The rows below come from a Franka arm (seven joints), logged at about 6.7 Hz.
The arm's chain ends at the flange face. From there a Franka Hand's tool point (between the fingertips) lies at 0.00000 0.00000 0.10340 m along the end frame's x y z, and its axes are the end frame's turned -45 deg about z.
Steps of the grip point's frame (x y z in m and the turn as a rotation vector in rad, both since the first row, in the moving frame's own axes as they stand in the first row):
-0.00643, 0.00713, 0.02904, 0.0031, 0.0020, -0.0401
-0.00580, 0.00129, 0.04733, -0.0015, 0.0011, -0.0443
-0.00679, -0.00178, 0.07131, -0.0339, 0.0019, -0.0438
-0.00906, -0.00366, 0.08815, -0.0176, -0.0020, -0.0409
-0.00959, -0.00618, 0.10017, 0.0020, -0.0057, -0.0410
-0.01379, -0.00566, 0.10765, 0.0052, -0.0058, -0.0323
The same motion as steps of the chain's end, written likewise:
0.00058, 0.00996, 0.02904, 0.0036, -0.0008, -0.0401
-0.00338, 0.00499, 0.04733, -0.0003, 0.0018, -0.0443
-0.00873, 0.00126, 0.07137, -0.0226, 0.0253, -0.0438
-0.01016, 0.00241, 0.08817, -0.0139, 0.0110, -0.0409
-0.01059, 0.00213, 0.10017, -0.0026, -0.0054, -0.0410
-0.01295, 0.00569, 0.10765, -0.0004, -0.0078, -0.0323

